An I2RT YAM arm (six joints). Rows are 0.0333 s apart.
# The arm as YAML. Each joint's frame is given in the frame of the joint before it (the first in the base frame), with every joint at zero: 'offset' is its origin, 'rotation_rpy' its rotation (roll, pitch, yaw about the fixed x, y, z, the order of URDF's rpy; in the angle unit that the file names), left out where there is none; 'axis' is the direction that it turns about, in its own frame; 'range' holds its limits. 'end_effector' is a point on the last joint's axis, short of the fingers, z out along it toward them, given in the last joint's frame.
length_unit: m
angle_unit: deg
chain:
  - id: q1
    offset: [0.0, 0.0, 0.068]
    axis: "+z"
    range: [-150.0, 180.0]
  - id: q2
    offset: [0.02, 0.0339, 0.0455]
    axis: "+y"
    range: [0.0, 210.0]
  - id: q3
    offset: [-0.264, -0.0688, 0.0]
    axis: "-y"
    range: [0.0, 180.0]
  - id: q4
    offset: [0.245, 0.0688, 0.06]
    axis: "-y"
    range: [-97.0, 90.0]
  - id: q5
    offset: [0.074, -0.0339, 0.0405]
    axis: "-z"
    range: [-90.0, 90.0]
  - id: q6
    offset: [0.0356, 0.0, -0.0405]
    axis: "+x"
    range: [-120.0, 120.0]
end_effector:
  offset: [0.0, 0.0, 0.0]
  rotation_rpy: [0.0, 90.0, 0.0]
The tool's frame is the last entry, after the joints.
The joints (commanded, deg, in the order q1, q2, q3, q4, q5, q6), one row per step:
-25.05 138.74 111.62 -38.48 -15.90 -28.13
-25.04 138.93 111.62 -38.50 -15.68 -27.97
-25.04 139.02 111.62 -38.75 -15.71 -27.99
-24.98 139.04 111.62 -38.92 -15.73 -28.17
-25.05 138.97 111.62 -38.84 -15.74 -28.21
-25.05 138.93 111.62 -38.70 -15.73 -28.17
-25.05 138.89 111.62 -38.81 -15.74 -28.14
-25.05 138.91 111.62 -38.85 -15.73 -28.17
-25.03 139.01 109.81 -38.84 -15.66 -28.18
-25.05 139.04 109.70 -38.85 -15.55 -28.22
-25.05 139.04 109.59 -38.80 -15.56 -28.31
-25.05 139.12 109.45 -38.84 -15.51 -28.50
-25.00 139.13 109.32 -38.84 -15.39 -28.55
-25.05 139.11 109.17 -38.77 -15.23 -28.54
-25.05 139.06 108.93 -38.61 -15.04 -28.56
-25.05 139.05 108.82 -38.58 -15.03 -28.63
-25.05 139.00 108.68 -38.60 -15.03 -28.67
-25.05 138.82 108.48 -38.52 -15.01 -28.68
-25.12 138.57 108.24 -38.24 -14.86 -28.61
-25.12 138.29 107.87 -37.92 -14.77 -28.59
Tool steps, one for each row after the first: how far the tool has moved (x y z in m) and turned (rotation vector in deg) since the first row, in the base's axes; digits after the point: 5 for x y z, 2 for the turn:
0.00001 -0.00005 -0.00167 -0.02 0.29 -0.22
-0.00035 0.00014 -0.00262 0.14 0.58 -0.19
-0.00039 0.00076 -0.00292 0.15 0.73 0.04
-0.00053 0.00014 -0.00226 0.08 0.59 0.00
-0.00033 0.00004 -0.00182 0.01 0.43 -0.03
-0.00051 0.00013 -0.00156 0.07 0.50 -0.06
-0.00057 0.00015 -0.00176 0.07 0.55 -0.03
-0.00514 0.00244 -0.01166 0.81 2.30 -0.03
-0.00553 0.00236 -0.01248 0.76 2.47 -0.06
-0.00575 0.00246 -0.01299 0.76 2.52 0.03
-0.00619 0.00264 -0.01439 0.74 2.76 0.18
-0.00639 0.00313 -0.01513 0.67 2.93 0.22
-0.00689 0.00278 -0.01567 0.57 3.04 0.10
-0.00732 0.00285 -0.01635 0.42 3.14 0.05
-0.00758 0.00297 -0.01679 0.41 3.21 0.11
-0.00799 0.00316 -0.01707 0.44 3.30 0.14
-0.00842 0.00335 -0.01649 0.39 3.25 0.14
-0.00891 0.00280 -0.01541 0.17 3.06 -0.05
-0.00944 0.00299 -0.01467 0.01 2.89 -0.10

